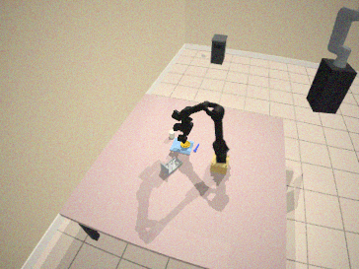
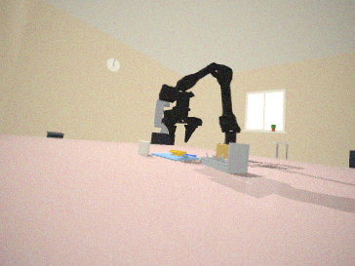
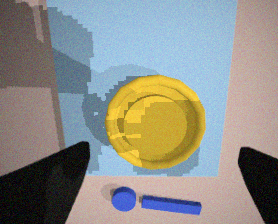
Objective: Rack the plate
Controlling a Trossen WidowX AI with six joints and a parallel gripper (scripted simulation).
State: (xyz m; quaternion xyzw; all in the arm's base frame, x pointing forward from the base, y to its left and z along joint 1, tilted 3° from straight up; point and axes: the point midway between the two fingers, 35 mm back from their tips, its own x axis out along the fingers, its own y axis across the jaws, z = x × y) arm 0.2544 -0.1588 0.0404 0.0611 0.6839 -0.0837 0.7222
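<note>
Right now the yellow plate is 4 cm below my gripper tip. Also, from my gripper tip: small white cup 11 cm ahead, 8 cm to the right, 4 cm below; then light blue mat 2 cm ahead, 1 cm to the left, 6 cm below; then blue spoon 8 cm behind, 2 cm to the left, 6 cm below.
</note>
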